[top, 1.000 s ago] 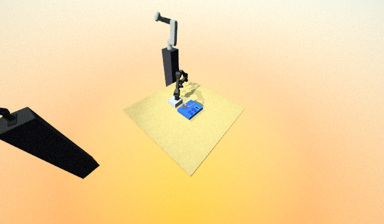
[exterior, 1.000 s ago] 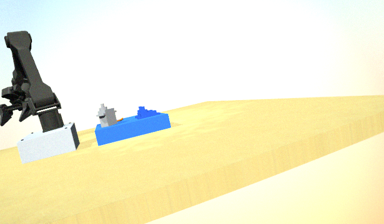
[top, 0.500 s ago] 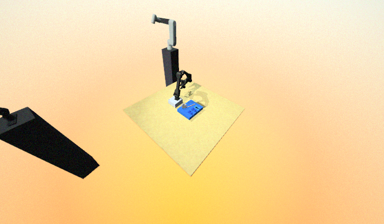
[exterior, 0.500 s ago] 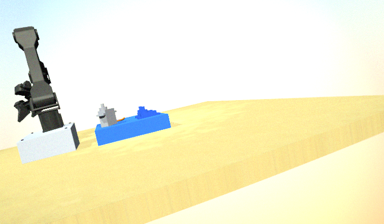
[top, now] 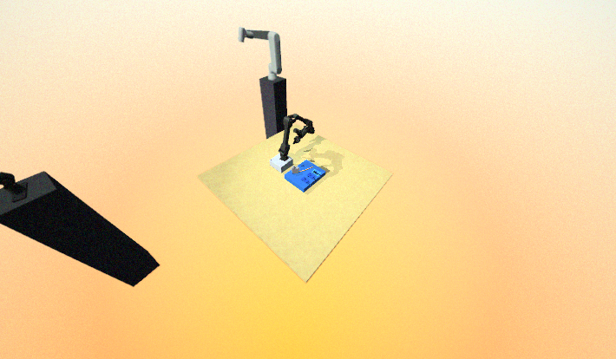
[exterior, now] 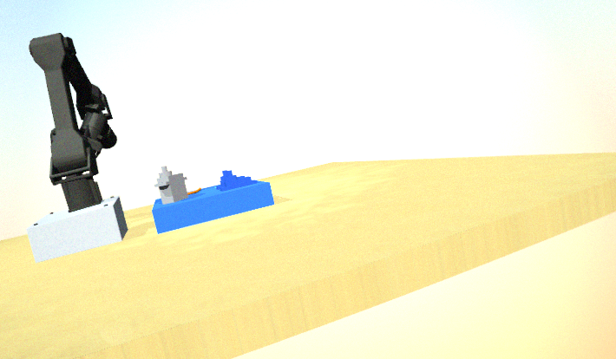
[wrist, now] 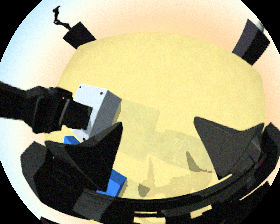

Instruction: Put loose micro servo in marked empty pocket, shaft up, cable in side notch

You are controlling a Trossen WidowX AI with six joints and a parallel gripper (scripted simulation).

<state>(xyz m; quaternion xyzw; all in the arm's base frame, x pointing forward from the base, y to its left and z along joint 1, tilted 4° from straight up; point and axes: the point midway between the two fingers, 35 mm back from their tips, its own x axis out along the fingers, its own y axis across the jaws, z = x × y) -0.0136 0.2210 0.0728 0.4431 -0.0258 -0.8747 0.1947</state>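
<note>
My gripper tip is now 25 cm short of the blue deck, 22 cm to the left of it and 11 cm above it.
</note>
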